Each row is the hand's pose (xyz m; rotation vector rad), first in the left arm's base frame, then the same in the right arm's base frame.
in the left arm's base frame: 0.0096 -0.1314 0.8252 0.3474 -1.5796 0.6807
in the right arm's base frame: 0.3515 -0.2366 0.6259 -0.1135 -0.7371 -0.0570
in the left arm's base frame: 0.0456 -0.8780 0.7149 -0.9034 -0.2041 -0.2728
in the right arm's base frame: -0.1627 -0.7531 0.8250 -1.1029 0.9739 -0.6087
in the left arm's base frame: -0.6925 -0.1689 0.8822 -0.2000 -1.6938 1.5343
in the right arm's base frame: 0.1060 0.2045 1.1187 -0.2174 -0.6965 0.8668
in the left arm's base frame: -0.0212 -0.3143 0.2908 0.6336 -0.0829 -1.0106
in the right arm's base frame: -0.1469 -0.2198 0.3588 -0.0032 0.3822 -1.9885
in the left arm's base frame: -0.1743 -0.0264 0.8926 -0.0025 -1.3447 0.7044
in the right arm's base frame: 0.3934 -0.0535 0.7448 -0.2952 -0.3964 0.0273
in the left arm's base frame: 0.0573 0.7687 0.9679 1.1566 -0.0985 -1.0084
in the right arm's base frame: 1.0123 0.3217 0.3354 0.4817 0.0635 -2.1267
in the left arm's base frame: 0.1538 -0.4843 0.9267 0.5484 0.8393 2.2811
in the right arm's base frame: 0.2643 -0.6029 0.7436 1.5330 0.8653 1.2029
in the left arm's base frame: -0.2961 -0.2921 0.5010 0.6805 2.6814 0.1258
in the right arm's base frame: -0.0883 -0.0646 0.6633 -1.6166 -2.1531 0.5036
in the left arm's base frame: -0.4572 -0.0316 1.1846 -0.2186 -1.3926 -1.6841
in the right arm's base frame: 0.4900 0.0695 1.1201 -1.5409 -0.7417 -1.7694
